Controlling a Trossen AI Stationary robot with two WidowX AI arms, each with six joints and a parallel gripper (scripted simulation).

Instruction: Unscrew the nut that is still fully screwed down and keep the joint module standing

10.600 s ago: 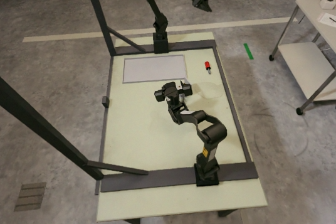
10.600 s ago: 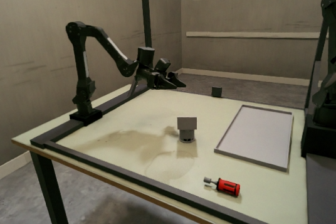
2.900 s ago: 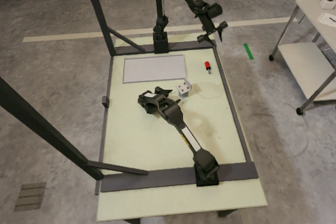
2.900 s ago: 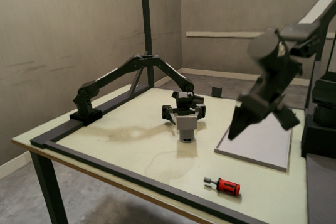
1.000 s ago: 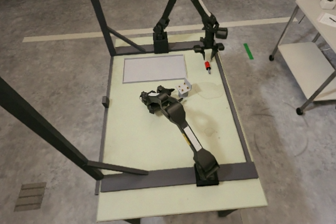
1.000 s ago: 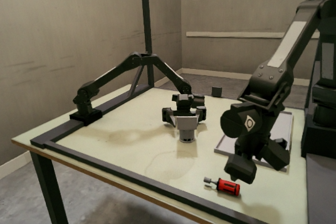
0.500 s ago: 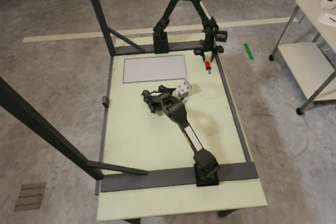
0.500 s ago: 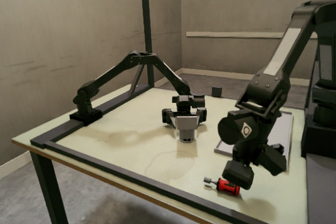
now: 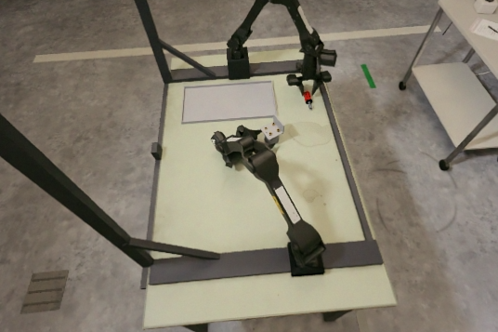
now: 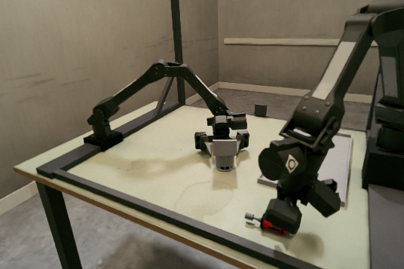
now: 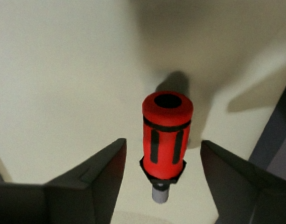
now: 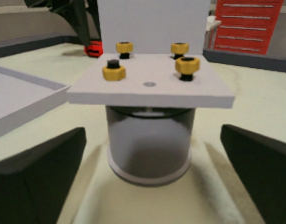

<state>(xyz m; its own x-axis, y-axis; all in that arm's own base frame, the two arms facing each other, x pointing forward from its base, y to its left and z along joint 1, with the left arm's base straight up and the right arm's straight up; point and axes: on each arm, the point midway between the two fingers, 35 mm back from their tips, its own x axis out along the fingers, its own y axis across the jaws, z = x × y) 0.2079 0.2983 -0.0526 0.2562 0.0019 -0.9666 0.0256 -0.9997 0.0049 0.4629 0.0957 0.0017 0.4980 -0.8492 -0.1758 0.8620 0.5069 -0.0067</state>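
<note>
My right gripper is now 4 cm short of the grey joint module and 2 cm to the right of it. Round my right hand: nut (3 cm ahead, 4 cm above); shallow grey tray (8 cm behind, 27 cm to the left, 3 cm below); pale bracket (5 cm ahead, 2 cm to the left, 4 cm above).
My left hand is 3 cm to the left of the red-handled nut driver and 4 cm above it. Also, from my left hand: nut (24 cm behind, 21 cm to the right, 1 cm above); pale bracket (22 cm behind, 18 cm to the right, 1 cm above); grey joint module (23 cm behind, 19 cm to the right, 3 cm below).
</note>
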